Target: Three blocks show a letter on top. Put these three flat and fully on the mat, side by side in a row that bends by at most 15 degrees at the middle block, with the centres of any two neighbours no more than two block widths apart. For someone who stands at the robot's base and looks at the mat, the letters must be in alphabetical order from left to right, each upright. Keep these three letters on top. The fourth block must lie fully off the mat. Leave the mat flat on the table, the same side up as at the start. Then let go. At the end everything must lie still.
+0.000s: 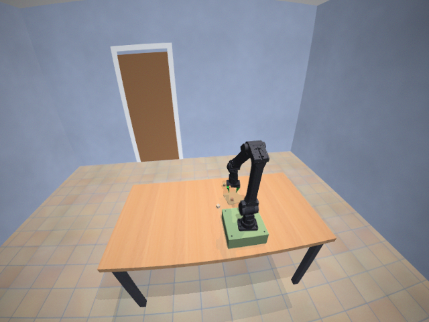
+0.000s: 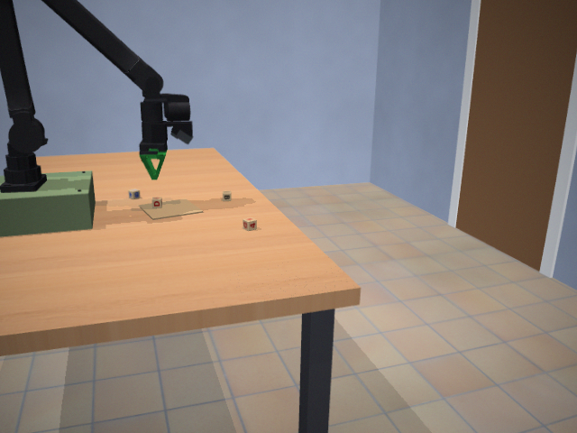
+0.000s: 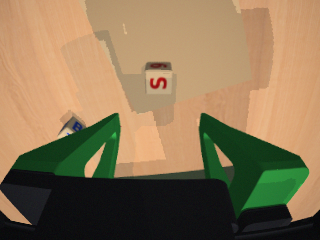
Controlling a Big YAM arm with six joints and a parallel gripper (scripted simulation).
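Now: the tan mat 40 mm ahead of my hand, 10 mm to the right of it and 100 mm below it.
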